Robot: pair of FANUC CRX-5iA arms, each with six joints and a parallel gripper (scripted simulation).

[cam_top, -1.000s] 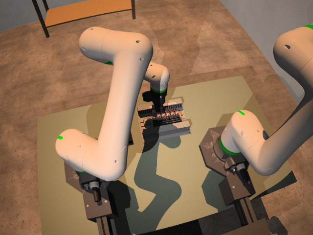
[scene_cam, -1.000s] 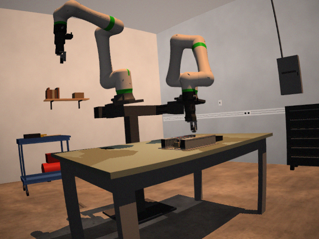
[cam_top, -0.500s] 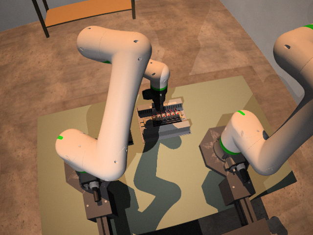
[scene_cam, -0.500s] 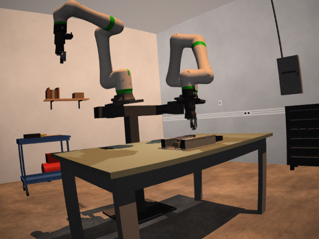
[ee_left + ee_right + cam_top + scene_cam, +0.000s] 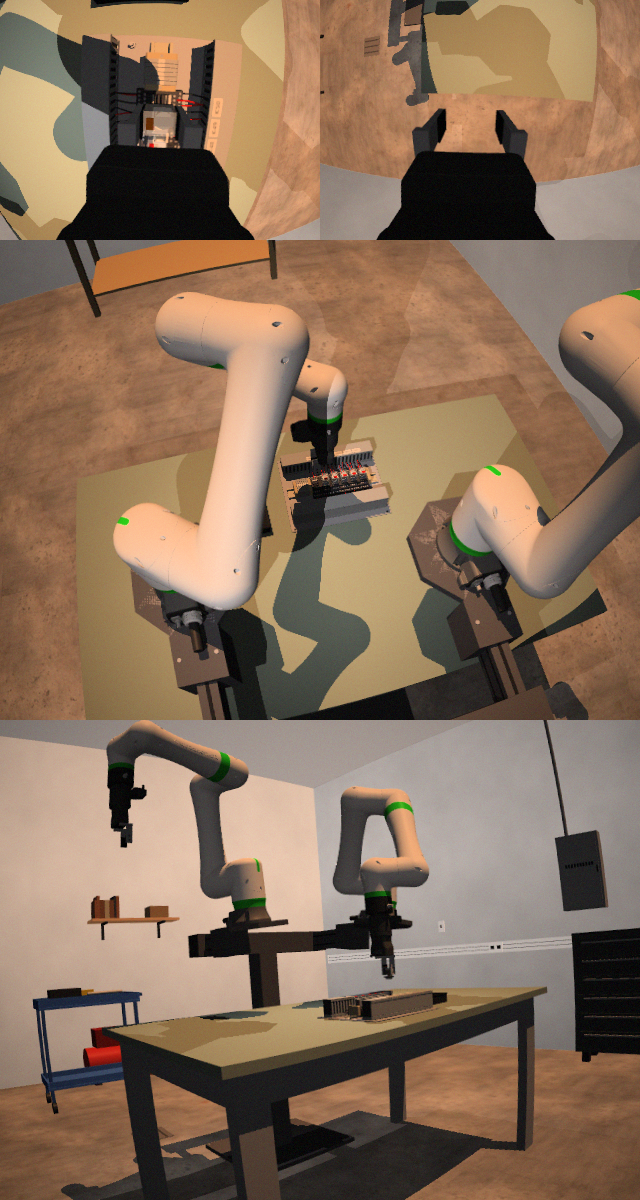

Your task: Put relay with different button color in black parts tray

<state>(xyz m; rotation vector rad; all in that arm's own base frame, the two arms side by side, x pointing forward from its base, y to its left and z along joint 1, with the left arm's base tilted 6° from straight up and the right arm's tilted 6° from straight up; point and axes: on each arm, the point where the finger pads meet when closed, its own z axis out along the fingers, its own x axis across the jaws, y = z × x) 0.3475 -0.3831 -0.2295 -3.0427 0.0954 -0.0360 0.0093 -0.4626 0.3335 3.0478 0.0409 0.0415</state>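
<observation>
The black parts tray is 220 mm to the left of my left hand, 130 mm below it and 60 mm behind it. From my left hand the other things lie so: relay panel 110 mm below, 60 mm to the right.
</observation>
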